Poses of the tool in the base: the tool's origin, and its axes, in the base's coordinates. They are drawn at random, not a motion.
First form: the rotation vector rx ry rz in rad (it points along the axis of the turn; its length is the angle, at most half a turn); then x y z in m.
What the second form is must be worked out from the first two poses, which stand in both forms.
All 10 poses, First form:
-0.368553 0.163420 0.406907 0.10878 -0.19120 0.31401
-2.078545 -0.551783 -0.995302 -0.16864 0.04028 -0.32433
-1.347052 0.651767 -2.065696 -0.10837 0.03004 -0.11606
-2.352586 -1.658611 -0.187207 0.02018 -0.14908 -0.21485
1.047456 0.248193 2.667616 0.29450 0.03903 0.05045
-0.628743 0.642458 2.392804 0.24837 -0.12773 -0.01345
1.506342 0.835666 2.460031 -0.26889 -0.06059 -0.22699
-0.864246 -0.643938 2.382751 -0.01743 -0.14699 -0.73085
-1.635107 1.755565 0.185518 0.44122 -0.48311 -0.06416
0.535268 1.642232 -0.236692 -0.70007 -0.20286 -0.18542
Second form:
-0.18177 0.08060 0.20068 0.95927 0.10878 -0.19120 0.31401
-0.81262 -0.21572 -0.38912 0.37644 -0.16864 0.04028 -0.32433
-0.50522 0.24445 -0.77475 0.29113 -0.10837 0.03004 -0.11606
-0.80885 -0.57025 -0.06436 0.12816 0.02018 -0.14908 -0.21485
0.36094 0.08552 0.91922 0.13210 0.29450 0.03903 0.05045
-0.23551 0.24065 0.89629 0.28859 0.24837 -0.12773 -0.01345
0.50038 0.27759 0.81718 0.06915 -0.26889 -0.06059 -0.22699
-0.31909 -0.23775 0.87975 0.26019 -0.01743 -0.14699 -0.73085
-0.63411 0.68083 0.07195 0.35945 0.44122 -0.48311 -0.06416
0.23500 0.72101 -0.10392 0.64352 -0.70007 -0.20286 -0.18542

